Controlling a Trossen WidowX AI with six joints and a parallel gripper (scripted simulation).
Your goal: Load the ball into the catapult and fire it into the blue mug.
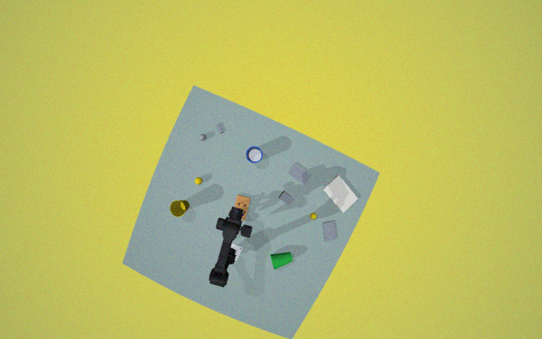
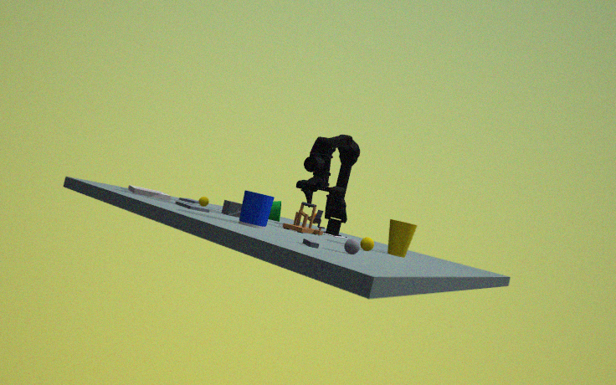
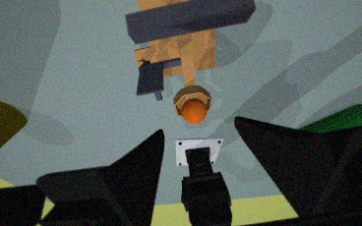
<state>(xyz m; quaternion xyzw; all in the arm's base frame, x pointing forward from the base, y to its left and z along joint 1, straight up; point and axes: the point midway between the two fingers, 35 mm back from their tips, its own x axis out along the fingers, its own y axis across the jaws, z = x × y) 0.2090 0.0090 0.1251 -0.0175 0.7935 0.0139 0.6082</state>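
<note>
Now: the orange ball 1 cm behind my gripper tip and 3 cm below it. Round my gripper tip: blue mug: 42 cm ahead, 2 cm to the left, 7 cm below; then yellow cup: 34 cm to the left, 6 cm below; then wooden catapult: 6 cm ahead, 2 cm to the left, 4 cm below.
</note>
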